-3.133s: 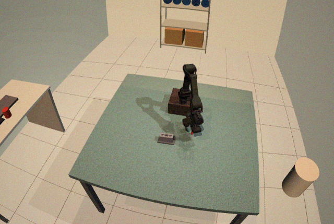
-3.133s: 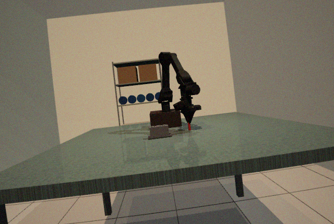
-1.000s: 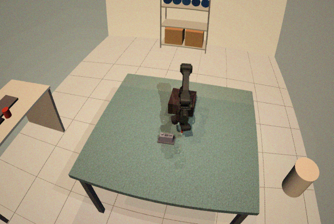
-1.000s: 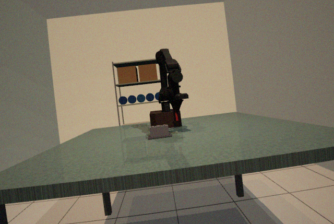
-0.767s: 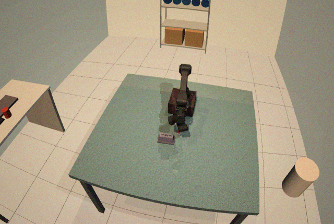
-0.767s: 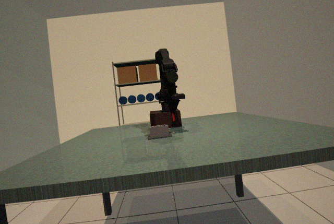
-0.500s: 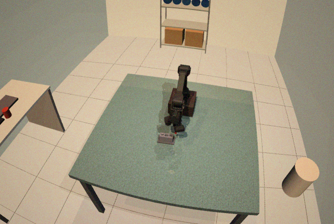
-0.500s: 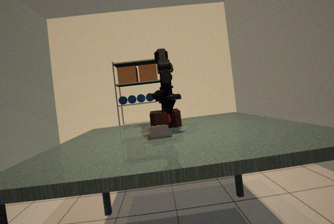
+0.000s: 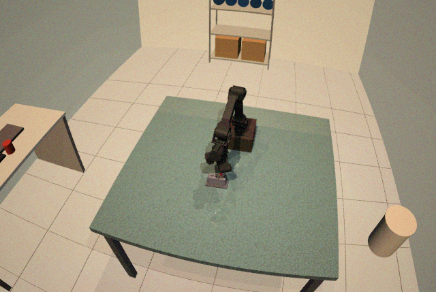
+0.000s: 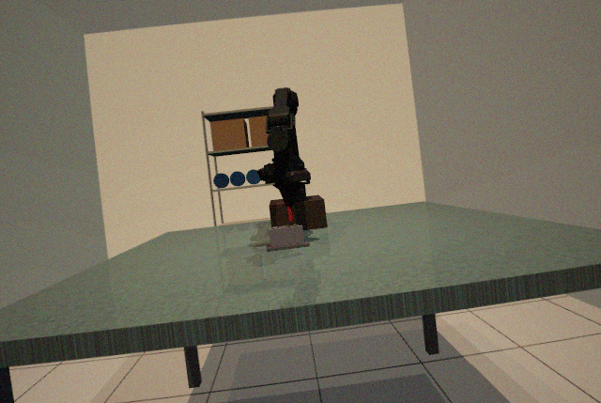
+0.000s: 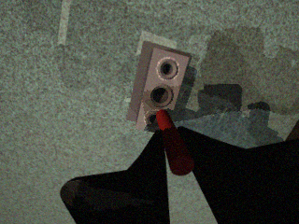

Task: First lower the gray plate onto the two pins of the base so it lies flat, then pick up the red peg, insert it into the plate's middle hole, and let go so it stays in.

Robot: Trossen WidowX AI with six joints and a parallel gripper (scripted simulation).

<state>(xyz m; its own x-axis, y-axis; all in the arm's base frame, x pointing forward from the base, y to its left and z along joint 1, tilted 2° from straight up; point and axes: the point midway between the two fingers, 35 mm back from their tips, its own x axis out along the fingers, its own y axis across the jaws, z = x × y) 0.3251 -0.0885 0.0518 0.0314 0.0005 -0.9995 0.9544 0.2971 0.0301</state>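
Now: the gray plate 2 cm to the right of my gripper tip and 7 cm below it. Also, from my gripper tip: red peg (right at my gripper tip); then base (2 cm to the right, 10 cm below).
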